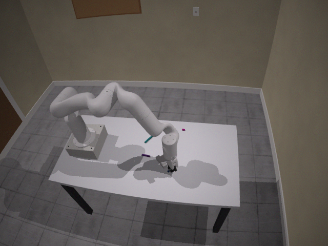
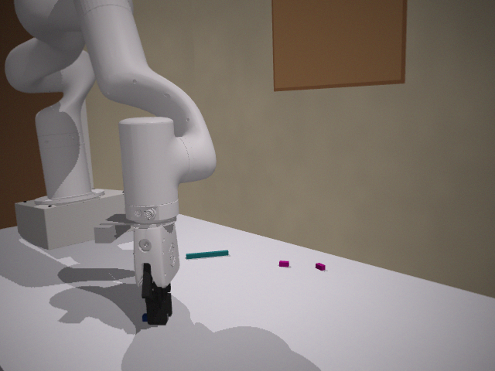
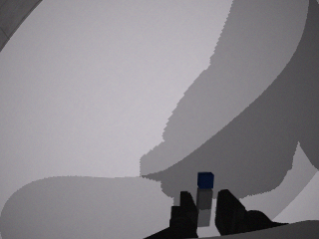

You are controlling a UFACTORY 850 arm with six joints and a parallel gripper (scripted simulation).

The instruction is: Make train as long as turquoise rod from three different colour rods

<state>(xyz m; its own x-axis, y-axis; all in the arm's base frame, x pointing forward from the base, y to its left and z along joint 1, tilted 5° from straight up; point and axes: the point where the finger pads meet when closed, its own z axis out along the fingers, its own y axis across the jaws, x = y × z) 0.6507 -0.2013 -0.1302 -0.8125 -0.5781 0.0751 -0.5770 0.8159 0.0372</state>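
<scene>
The grey rod lies 2 cm below my hand. Also, from my hand: blue rod 2 cm below, 2 cm behind, 1 cm to the right; purple rod 19 cm behind, 12 cm to the left, 2 cm below; turquoise rod 28 cm to the left, 17 cm behind, 2 cm below.
</scene>
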